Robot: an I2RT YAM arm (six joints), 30 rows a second.
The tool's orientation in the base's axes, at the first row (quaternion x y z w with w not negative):
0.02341, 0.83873, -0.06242, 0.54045
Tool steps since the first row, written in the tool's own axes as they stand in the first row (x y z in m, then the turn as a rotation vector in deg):
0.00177, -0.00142, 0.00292, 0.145, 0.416, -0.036
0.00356, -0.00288, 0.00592, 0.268, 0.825, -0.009
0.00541, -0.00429, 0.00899, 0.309, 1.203, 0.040
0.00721, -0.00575, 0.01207, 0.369, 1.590, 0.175
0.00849, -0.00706, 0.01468, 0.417, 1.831, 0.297
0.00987, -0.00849, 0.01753, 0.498, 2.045, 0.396
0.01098, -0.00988, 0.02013, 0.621, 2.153, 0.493
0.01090, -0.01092, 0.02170, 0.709, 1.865, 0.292
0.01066, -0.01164, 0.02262, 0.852, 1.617, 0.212
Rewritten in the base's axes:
0.00175, -0.00184, -0.00269, -0.048, 0.413, -0.150
0.00357, -0.00372, -0.00542, -0.031, 0.811, -0.306
0.00542, -0.00557, -0.00825, 0.036, 1.178, -0.393
0.00730, -0.00747, -0.01103, 0.175, 1.543, -0.533
0.00899, -0.00915, -0.01315, 0.291, 1.764, -0.646
0.01084, -0.01097, -0.01546, 0.370, 1.961, -0.777
0.01258, -0.01272, -0.01742, 0.418, 2.052, -0.937
0.01392, -0.01395, -0.01790, 0.169, 1.790, -0.912
0.01478, -0.01478, -0.01800, 0.011, 1.551, -0.990

